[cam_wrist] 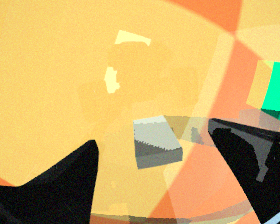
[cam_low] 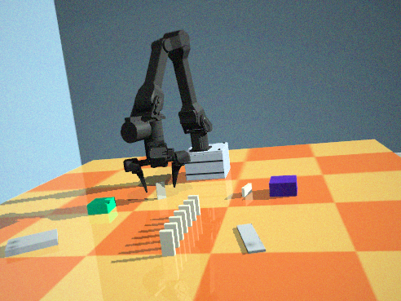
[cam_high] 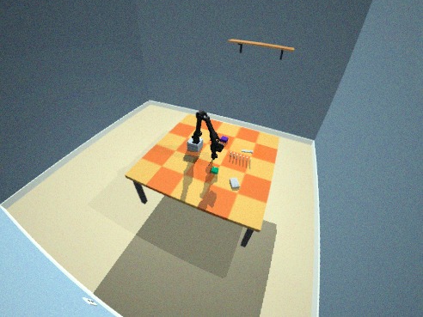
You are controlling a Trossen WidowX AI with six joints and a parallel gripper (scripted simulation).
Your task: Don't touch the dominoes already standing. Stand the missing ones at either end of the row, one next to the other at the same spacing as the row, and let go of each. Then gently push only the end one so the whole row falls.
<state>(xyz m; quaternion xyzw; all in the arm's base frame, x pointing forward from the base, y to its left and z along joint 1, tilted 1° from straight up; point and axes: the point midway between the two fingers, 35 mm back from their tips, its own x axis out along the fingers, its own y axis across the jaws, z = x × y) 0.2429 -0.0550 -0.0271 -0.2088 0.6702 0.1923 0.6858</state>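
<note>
The purple block is 40 mm behind my gripper tip, 350 mm to the left of it and 10 mm below it. The rest, counted from my gripper tip: green block (90 mm ahead, 140 mm to the right, 10 mm below).
</note>
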